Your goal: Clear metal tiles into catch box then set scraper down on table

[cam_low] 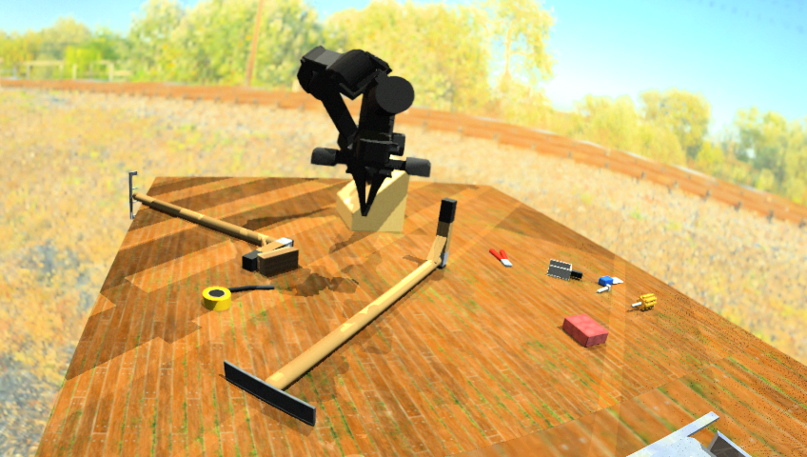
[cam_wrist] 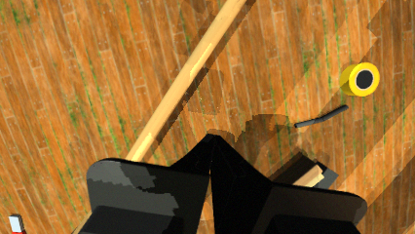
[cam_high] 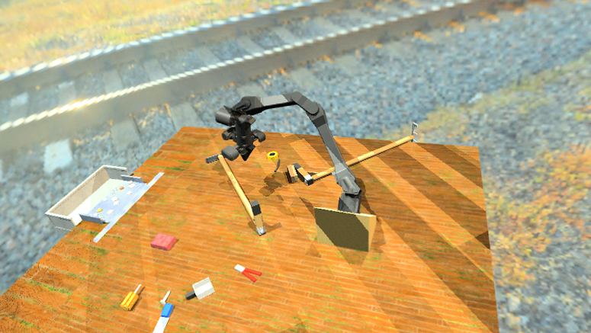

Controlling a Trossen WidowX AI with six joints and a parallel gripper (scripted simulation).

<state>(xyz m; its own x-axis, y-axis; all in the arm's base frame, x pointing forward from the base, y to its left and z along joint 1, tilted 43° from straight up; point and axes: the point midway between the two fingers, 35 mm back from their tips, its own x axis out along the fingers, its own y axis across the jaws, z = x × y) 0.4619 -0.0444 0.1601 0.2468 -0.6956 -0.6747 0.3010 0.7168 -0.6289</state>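
Now: the long scraper 50 mm ahead of my gripper tip, 30 mm to the left of it and 90 mm below it. From my gripper tip the other things lie so: red block 170 mm ahead, 380 mm to the left, 140 mm below; wooden block 140 mm behind, 130 mm to the right, 140 mm below; yellow tape roll 20 mm ahead, 240 mm to the right, 140 mm below.
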